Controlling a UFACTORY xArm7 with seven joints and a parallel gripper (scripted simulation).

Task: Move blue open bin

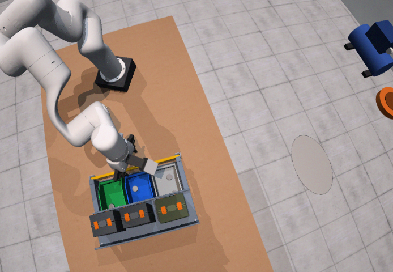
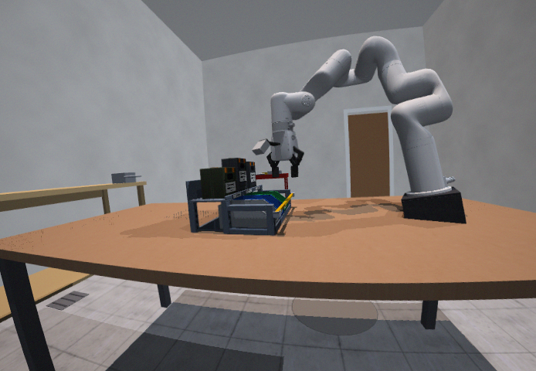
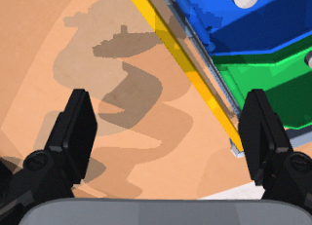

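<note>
The yellow bar lies 10 cm below my hand. Also, from my hand: green bin (7 cm ahead, 14 cm to the right, 12 cm below); blue open bin (10 cm ahead, 3 cm to the right, 12 cm below); grey bin (13 cm ahead, 8 cm to the left, 12 cm below).
</note>
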